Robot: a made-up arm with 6 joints.
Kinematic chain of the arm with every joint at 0, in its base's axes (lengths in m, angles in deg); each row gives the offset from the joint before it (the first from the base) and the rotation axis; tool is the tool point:
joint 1: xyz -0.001 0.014 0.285 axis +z
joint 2: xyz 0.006 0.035 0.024 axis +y
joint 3: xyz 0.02 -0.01 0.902 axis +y
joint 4: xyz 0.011 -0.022 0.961 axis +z
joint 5: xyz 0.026 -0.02 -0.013 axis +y
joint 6: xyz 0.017 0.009 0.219 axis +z
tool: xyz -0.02 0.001 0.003
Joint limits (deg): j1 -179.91..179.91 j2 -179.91..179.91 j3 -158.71..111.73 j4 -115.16..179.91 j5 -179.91..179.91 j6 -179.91..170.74
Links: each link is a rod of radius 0.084 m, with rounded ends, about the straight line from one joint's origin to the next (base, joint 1, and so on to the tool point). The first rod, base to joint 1, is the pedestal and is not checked.
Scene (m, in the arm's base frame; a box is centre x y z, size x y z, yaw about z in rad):
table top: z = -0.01
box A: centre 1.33 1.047 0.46 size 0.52 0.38 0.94 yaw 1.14
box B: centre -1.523 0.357 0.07 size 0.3 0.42 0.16 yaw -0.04
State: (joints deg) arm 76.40 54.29 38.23 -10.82 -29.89 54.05
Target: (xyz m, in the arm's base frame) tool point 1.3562 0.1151 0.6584
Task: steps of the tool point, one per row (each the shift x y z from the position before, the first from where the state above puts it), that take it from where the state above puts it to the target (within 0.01 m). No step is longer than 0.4 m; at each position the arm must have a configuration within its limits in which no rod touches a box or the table.
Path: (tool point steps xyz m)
1: 0.1425 -0.2182 0.2675
2: 0.0867 -0.2709 0.2192
3: 0.0236 -0.2999 0.1602
4: -0.0391 -0.3042 0.0952
5: 0.2474 -0.0343 -0.2031
6: 0.2213 -0.1325 -0.2291
7: 0.1569 -0.2143 -0.2451
8: 0.0646 -0.2645 -0.2487

